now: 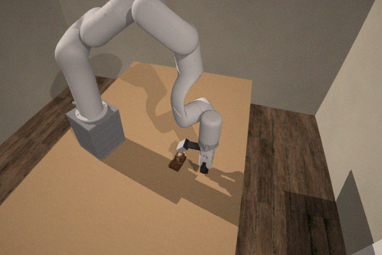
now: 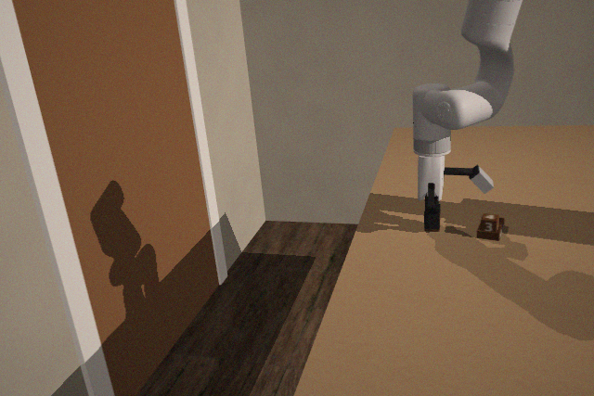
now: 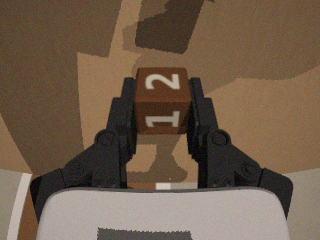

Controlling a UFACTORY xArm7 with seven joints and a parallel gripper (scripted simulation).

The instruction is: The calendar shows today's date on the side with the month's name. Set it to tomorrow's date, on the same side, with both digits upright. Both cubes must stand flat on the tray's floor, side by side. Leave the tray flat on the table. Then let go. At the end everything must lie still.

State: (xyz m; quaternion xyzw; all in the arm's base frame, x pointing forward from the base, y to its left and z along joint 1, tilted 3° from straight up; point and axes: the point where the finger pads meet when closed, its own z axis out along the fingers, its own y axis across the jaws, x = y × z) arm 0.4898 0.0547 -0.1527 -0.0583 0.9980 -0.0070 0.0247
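The digit cube lies 1 cm below my hand. From my hand the other things lie so: brown calendar tray 12 cm behind, 1 cm to the right, 2 cm below.
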